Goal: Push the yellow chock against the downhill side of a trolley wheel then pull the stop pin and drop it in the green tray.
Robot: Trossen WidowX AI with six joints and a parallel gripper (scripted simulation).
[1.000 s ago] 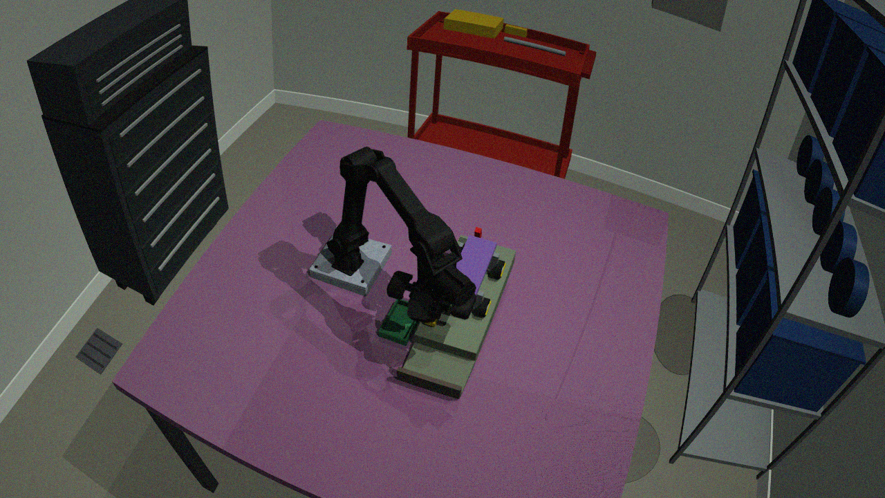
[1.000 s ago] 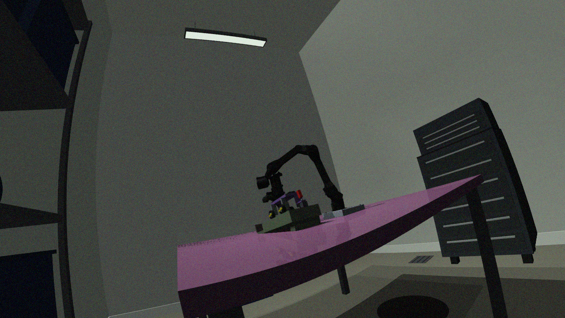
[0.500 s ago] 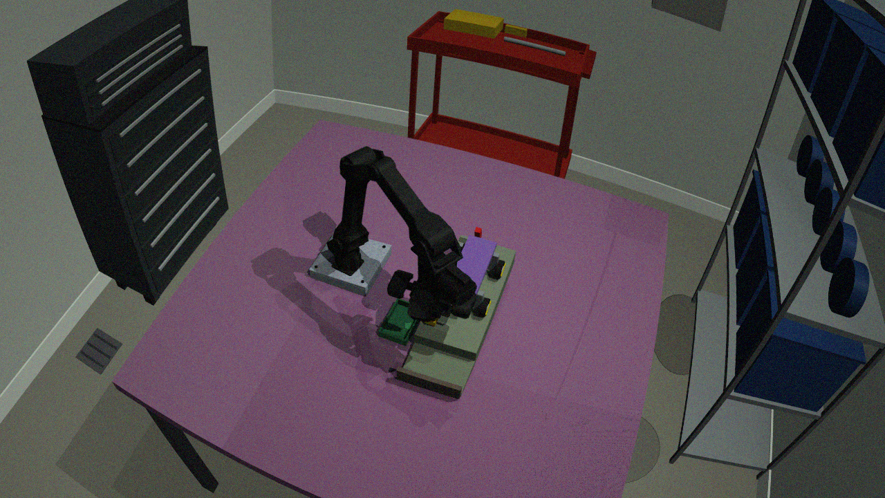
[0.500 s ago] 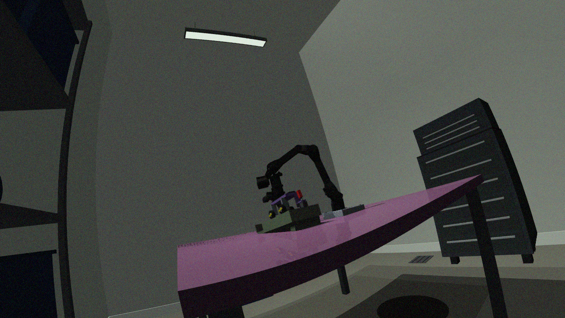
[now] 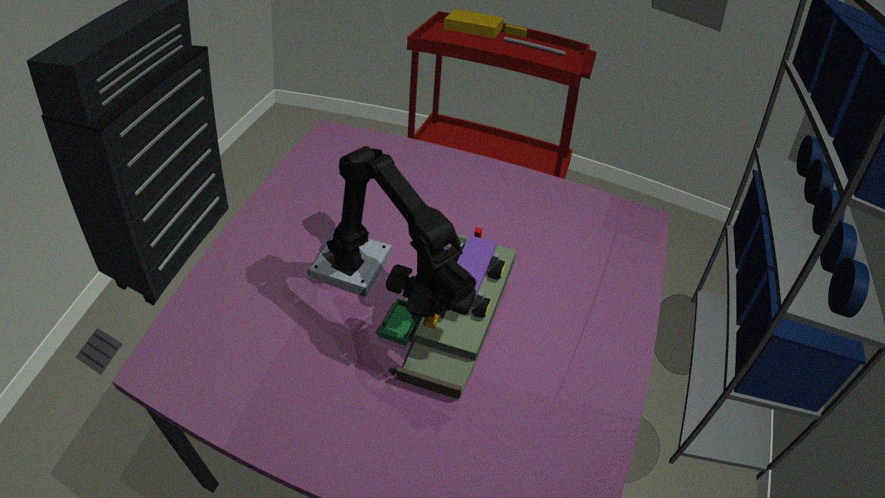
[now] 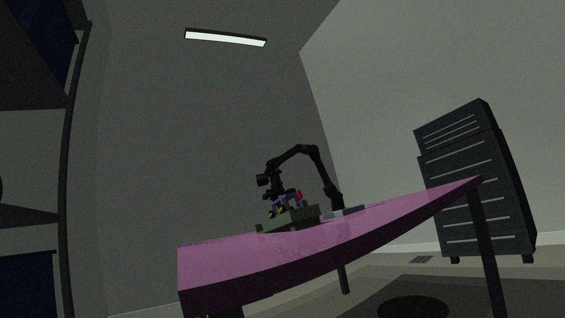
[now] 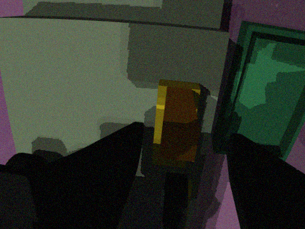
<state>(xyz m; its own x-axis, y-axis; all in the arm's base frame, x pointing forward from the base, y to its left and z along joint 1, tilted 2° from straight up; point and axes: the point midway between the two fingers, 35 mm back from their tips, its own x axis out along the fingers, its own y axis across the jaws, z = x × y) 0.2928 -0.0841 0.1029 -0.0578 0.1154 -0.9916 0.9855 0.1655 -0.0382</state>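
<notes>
Now: gripper tip 20 mm to the right of the yellow chock and 30 mm above it. From my gripper tip the other things lie so: trolley 30 mm ahead, 140 mm to the left; then olive ramp 30 mm ahead, 130 mm to the left, 60 mm below; then green tray 80 mm behind, 10 mm to the left, 120 mm below.
</notes>
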